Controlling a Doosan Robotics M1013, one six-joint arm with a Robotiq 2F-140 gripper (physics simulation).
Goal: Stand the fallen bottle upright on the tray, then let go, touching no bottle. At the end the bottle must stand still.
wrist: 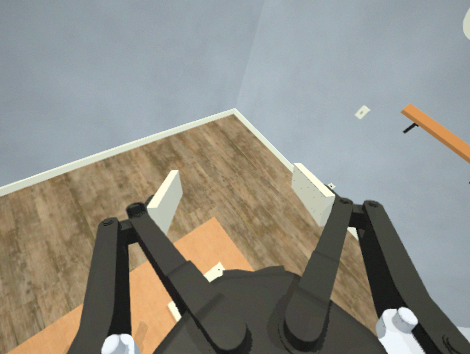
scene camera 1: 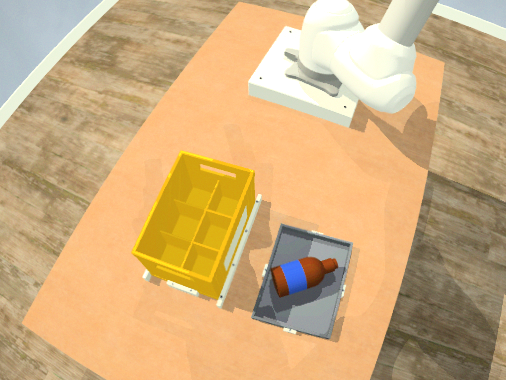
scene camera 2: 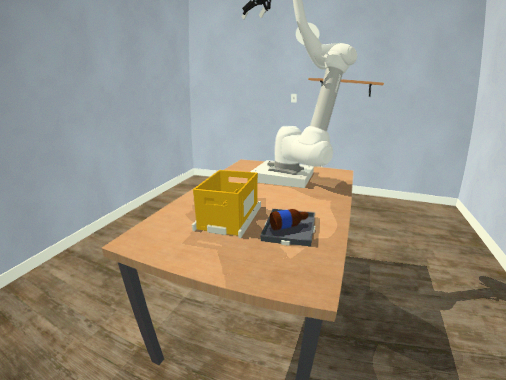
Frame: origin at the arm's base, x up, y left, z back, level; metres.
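Seen in the pictures: gripper, fingertip midpoint: (wrist: 237, 178) (scene camera 2: 251, 17); arm's base, link origin: (scene camera 1: 320, 70) (scene camera 2: 286, 169).
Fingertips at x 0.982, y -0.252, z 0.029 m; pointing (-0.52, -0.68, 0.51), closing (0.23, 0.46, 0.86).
Note:
Offsets run from my fingertips to a thing's top centre. Level surfaces: height alone.
A brown bottle {dx -0.955, dy +0.503, dz -0.646 m} (scene camera 1: 309, 273) (scene camera 2: 294, 218) with a blue label lies on its side on the grey tray {dx -1.008, dy +0.506, dz -0.656 m} (scene camera 1: 306, 327) (scene camera 2: 287, 239). In scene camera 1 its neck points right and its base is near the tray's left wall. My gripper (scene camera 2: 253, 15) (wrist: 237, 178) is open and empty, high above the table and far from the bottle. Its two pale finger pads stand wide apart in the wrist view. The bottle and tray do not show in the wrist view.
A yellow crate {dx -0.859, dy +0.233, dz -0.683 m} (scene camera 1: 218, 284) (scene camera 2: 217, 215) with six empty compartments stands left of the tray, with white rails at its foot. The arm's white base plate (scene camera 1: 300, 106) (scene camera 2: 280, 177) is at the far end of the table {dx -1.034 m} (scene camera 1: 200, 325) (scene camera 2: 270, 270). A wooden shelf (scene camera 2: 360, 82) (wrist: 440, 132) hangs on the wall.

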